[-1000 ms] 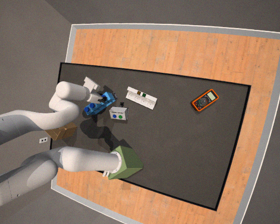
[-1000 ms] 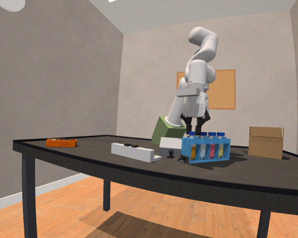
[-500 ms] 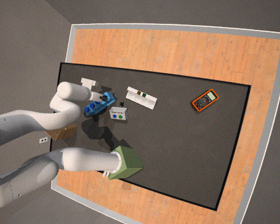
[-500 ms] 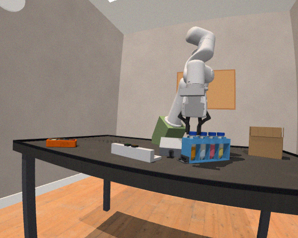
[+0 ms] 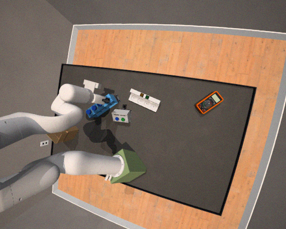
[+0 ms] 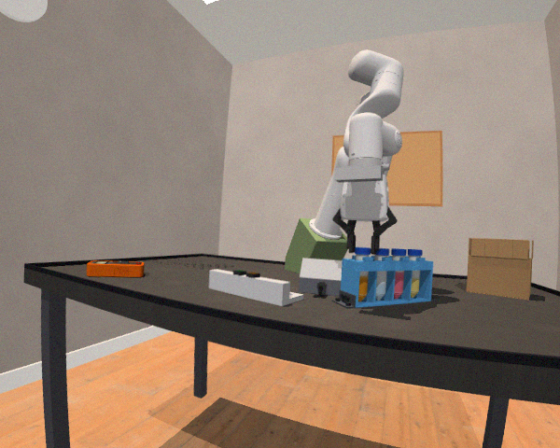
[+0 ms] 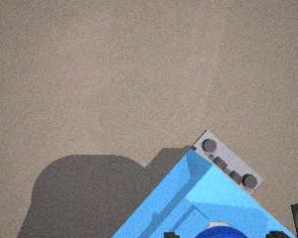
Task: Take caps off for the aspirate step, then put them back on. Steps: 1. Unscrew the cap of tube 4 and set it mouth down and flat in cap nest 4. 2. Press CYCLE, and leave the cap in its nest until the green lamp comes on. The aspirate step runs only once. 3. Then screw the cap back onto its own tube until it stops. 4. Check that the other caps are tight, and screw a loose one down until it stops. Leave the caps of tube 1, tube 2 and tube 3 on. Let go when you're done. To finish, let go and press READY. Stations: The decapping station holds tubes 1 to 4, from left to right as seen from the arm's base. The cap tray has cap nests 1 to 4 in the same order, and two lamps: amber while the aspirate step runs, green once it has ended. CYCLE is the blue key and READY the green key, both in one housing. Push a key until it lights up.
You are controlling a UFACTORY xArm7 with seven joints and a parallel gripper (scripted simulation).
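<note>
Right now the tube neck is 10 mm below my hand. Round my hand: blue cycle key: 110 mm behind, 100 mm to the right, 60 mm below; blue cap: 10 mm below; key housing: 80 mm behind, 110 mm to the right, 80 mm below.
</note>
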